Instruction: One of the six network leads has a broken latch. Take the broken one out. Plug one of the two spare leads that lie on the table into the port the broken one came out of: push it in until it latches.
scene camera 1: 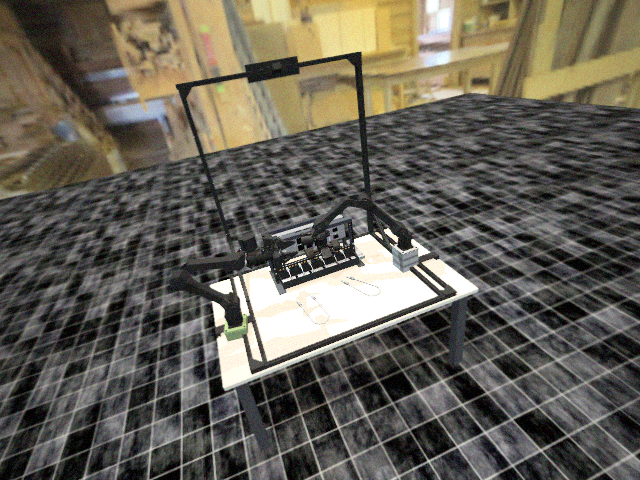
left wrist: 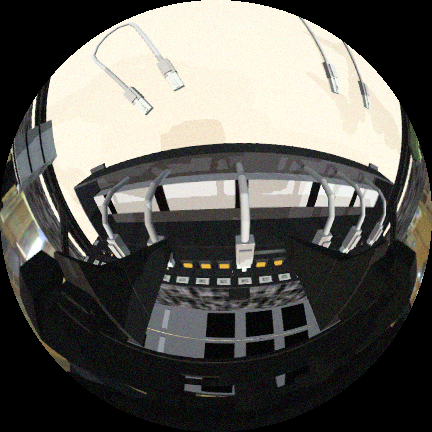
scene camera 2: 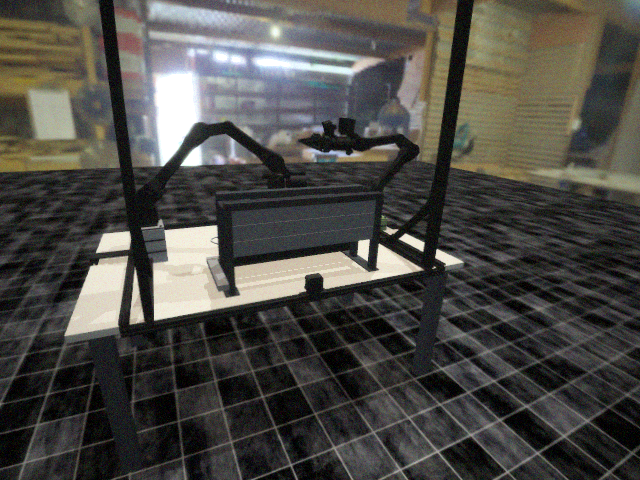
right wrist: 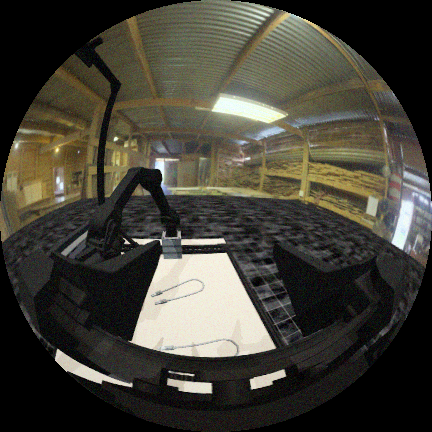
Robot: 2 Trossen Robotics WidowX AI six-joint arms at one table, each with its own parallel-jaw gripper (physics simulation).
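Places are measured from the left arm's base along level axes (x left, y back, z up), in millimetres.
Where they show: left gripper, between the fingertips: (left wrist: 229, 244); right gripper, between the fingertips: (scene camera 1: 296, 246) (scene camera 2: 300, 141) (right wrist: 218, 248); left arm's base, origin of its link: (scene camera 1: 405, 246) (scene camera 2: 146, 224) (right wrist: 171, 234); right arm's base, origin of its link: (scene camera 1: 235, 322).
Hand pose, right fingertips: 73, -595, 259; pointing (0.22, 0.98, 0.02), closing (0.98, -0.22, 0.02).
Each offset is from my right fingertips to the centre of the thing, as dx, dy, dz. "spot": to the spot under its first point.
Several white leads are plugged into the dark rack {-260, +166, -339} (scene camera 1: 320, 274) (scene camera 2: 305, 227) (left wrist: 220, 150). In the left wrist view a middle lead {spot: -275, +195, -290} (left wrist: 244, 248) stands between the open fingers of my left gripper (left wrist: 229, 244), untouched. I cannot tell which latch is broken. My right gripper (right wrist: 218, 248) (scene camera 2: 301, 140) is open and empty, high above the table near the rack. One spare lead {spot: -129, +292, -375} (scene camera 1: 351, 278) (left wrist: 167, 67) (right wrist: 157, 294) lies bent in a U at the right in scene camera 1; the other spare lead (scene camera 1: 299, 304) (left wrist: 331, 76) (right wrist: 169, 347) lies farther left. The rack hides my left gripper in scene camera 2.
A black overhead frame (scene camera 1: 361, 129) (scene camera 2: 449, 129) (right wrist: 102, 150) rises behind the rack. My left arm's base stands on a grey block (scene camera 1: 404, 258) (scene camera 2: 155, 242) (left wrist: 37, 150) (right wrist: 172, 247), my right arm's on a green block (scene camera 1: 236, 329). Black rails run along the table edges.
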